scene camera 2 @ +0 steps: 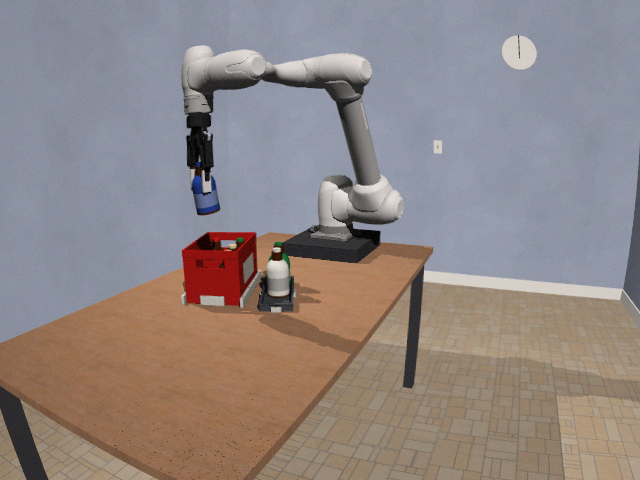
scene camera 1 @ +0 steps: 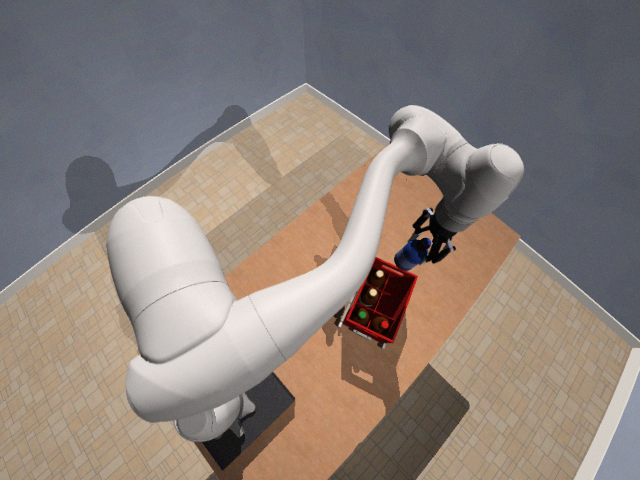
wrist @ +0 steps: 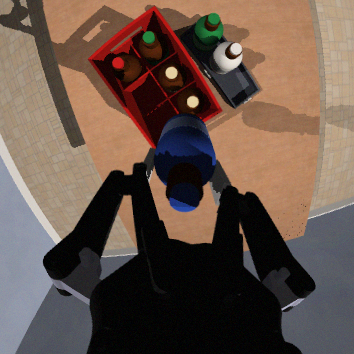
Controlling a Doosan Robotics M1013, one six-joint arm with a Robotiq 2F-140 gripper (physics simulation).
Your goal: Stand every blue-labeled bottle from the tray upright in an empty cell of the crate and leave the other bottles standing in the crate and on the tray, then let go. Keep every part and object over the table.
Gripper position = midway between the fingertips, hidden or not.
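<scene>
There's a blue-labeled bottle that I can see here (scene camera 2: 206, 203), (scene camera 1: 414, 251) and (wrist: 184, 160). My gripper (scene camera 2: 200, 190), (scene camera 1: 416, 252), (wrist: 182, 162) is visible to me too. I can also see a white bottle (scene camera 2: 277, 270), and there's a green-capped bottle (wrist: 152, 45) as well.
</scene>
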